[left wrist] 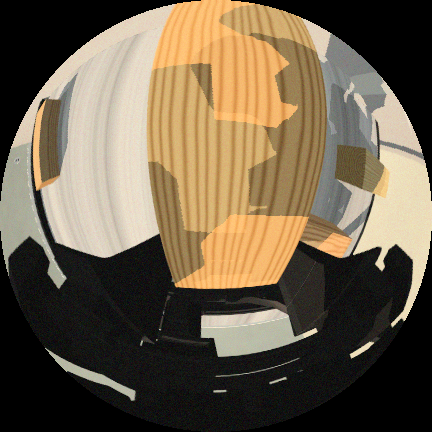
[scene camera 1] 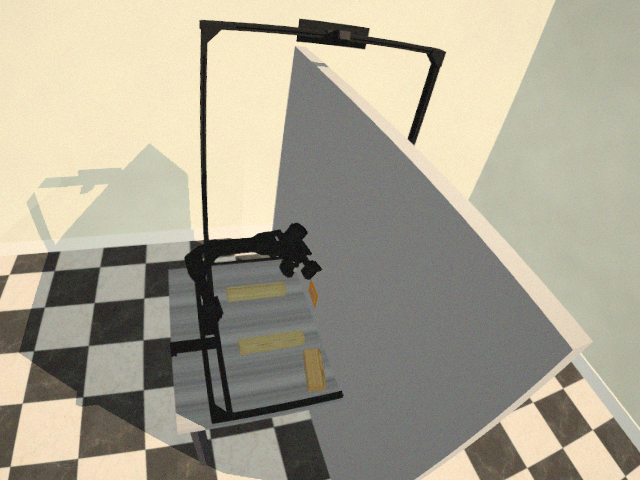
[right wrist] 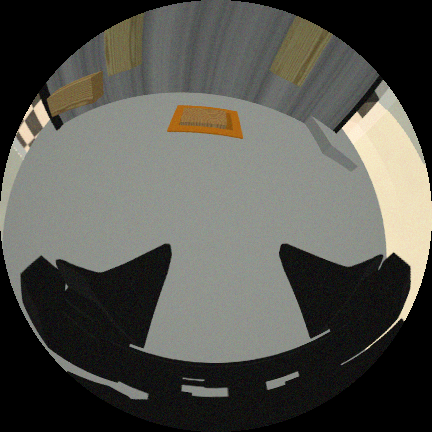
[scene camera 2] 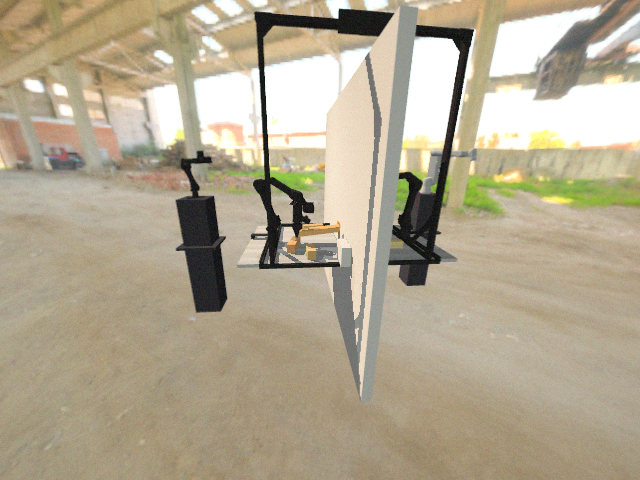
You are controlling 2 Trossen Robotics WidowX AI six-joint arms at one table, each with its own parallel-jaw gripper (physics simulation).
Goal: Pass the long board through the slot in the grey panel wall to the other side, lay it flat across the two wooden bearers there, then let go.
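Where they show: left gripper, fingertip midpoint: (left wrist: 224, 232) (scene camera 2: 296, 235); right gripper, fingertip midpoint: (scene camera 1: 316, 261) (right wrist: 227, 250); left arm's base, link origin: (left wrist: 183, 304); right arm's base, link origin: (scene camera 1: 208, 328) (scene camera 2: 404, 236).
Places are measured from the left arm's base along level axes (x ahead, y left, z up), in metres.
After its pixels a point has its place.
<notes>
The long board (scene camera 2: 320, 229) @(z 0.079, x 0.310, y -0.072 m) (left wrist: 215, 150) reaches to the orange-framed slot (scene camera 1: 313, 293) @(z 0.097, x 0.487, y -0.033 m) (scene camera 2: 339, 225) (right wrist: 172, 126) in the grey panel wall (scene camera 1: 403, 284) @(z 0.628, x 0.482, y 0.402 m) (scene camera 2: 351, 155) @(z 0.522, x 0.433, y -0.297 m) (right wrist: 215, 200) @(z 0.207, x 0.483, y -0.056 m). Its end face shows inside the slot in the right wrist view. My left gripper (scene camera 2: 298, 233) @(z 0.030, x 0.160, y -0.048 m) (left wrist: 224, 232) @(z 0.030, x 0.160, y -0.048 m) is shut on the board near its other end, with a finger along each side. My right gripper (scene camera 1: 300, 270) (right wrist: 227, 250) @(z 0.249, x 0.492, y -0.063 m) is open and empty, on the other side of the wall, above the slot. Two wooden bearers, one (scene camera 1: 255, 291) @(z 0.025, x 0.703, y -0.140 m) (right wrist: 301, 50) @(z 0.025, x 0.638, y -0.150 m) and another (scene camera 1: 271, 342) @(z 0.024, x 0.691, y 0.120 m) (right wrist: 124, 47), lie on that side.
A loose wooden block (scene camera 1: 313, 369) @(z 0.019, x 0.564, y 0.262 m) (right wrist: 75, 95) @(z 0.019, x 0.551, y 0.223 m) lies near the wall on the bearers' side. On the board's side, a block (scene camera 2: 293, 244) @(z 0.031, x 0.138, y -0.211 m) (left wrist: 327, 237) @(z 0.031, x 0.152, y -0.154 m) lies by the board's held end, with others to the left (left wrist: 50, 145) @(z -0.004, x 0.269, y 0.223 m) and right (left wrist: 351, 164) @(z 0.010, x 0.233, y -0.196 m). A black frame (scene camera 1: 204, 129) @(z 0.665, x 0.884, y -0.342 m) (scene camera 2: 263, 103) @(z 0.719, x 0.029, y -0.374 m) stands around the table.
</notes>
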